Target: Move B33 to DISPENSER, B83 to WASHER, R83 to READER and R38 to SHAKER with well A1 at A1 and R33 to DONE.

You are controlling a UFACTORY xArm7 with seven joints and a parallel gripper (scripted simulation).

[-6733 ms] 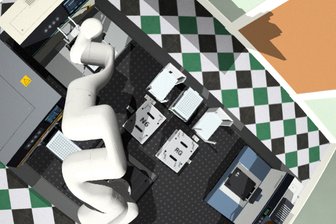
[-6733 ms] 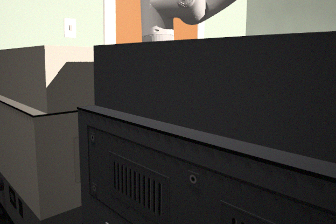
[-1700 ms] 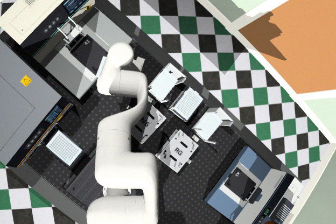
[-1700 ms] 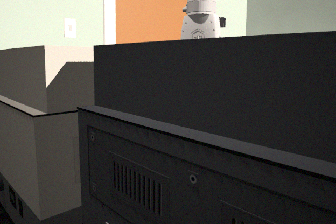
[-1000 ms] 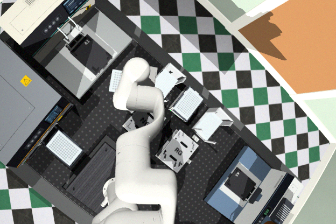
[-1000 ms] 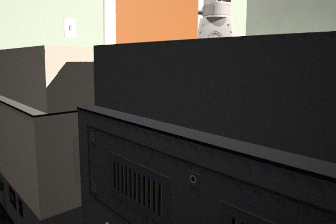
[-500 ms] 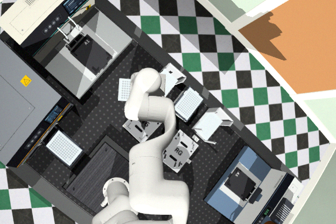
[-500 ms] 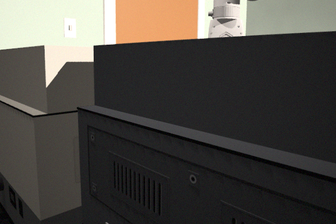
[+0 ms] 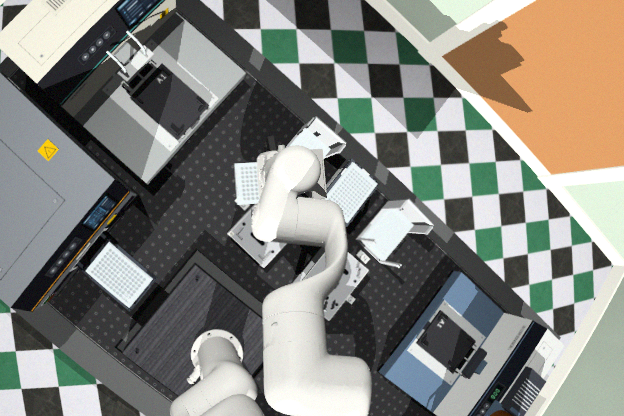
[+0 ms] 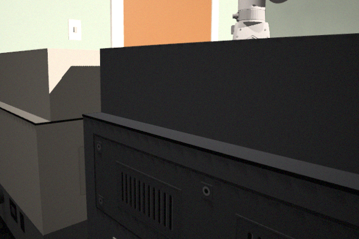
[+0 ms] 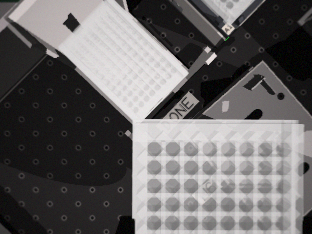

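Right now the regrip nest RG is 290 mm to the right of my hand, 170 mm below it and 50 mm behind it. Also, from my hand: dark reader nest: 360 mm behind, 120 mm below, 110 mm to the left; then N6 nest: 190 mm below, 90 mm to the right, 50 mm behind.
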